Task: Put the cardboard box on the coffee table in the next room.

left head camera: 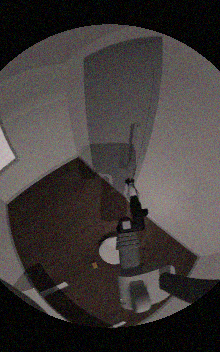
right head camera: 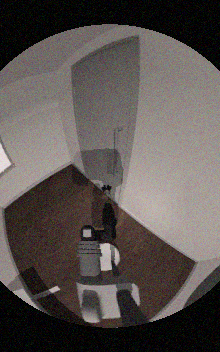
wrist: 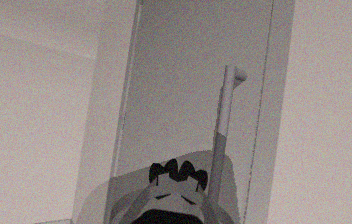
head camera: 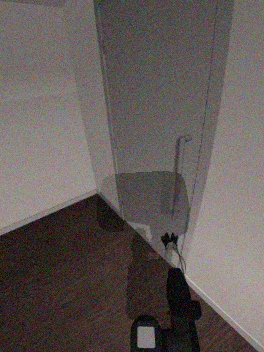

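Seen in the pictures: gripper, between the fingertips: (left head camera: 128, 177) (right head camera: 105, 184) (wrist: 179, 172) (head camera: 169, 233); robot's base, origin of its link: (left head camera: 113, 249) (right head camera: 104, 255).
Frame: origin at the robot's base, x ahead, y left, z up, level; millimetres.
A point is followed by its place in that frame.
Observation:
My gripper (head camera: 169, 236) {x 483, y -95, z 1046 mm} (left head camera: 130, 181) {x 483, y -95, z 1046 mm} (right head camera: 106, 188) {x 483, y -95, z 1046 mm} (wrist: 179, 172) {x 483, y -95, z 1046 mm} is shut with nothing between its fingertips. It is in front of a closed grey door (head camera: 150, 90) {x 1170, y -73, z 1509 mm} (left head camera: 117, 95) {x 1146, y -92, z 1519 mm} (right head camera: 102, 100) {x 1121, y -113, z 1525 mm} (wrist: 185, 75) {x 1160, y -82, z 1298 mm}. The door's long upright bar handle (head camera: 176, 170) {x 881, y -198, z 1096 mm} (wrist: 226, 102) {x 871, y -214, z 1176 mm} is to the right of the fingers and reaches above them in the wrist view. I cannot tell whether they touch it. Neither the cardboard box nor the coffee table can be made out in these views. A small orange-brown thing (left head camera: 95, 265) {x -248, y 276, z 23 mm} lies on the floor, too small to identify.
A pale wall (head camera: 40, 140) {x 1859, y 1235, z 1053 mm} meets the door wall in a corner on the left. Another wall (head camera: 235, 210) {x 673, y -472, z 967 mm} runs along the right. A bright panel (left head camera: 6, 151) {x 1260, y 1970, z 1052 mm} (right head camera: 4, 161) {x 1261, y 1970, z 960 mm} is at the far left. The robot's shadow falls on the door and dark wood floor (head camera: 60, 280) {x 769, y 830, z -27 mm}.

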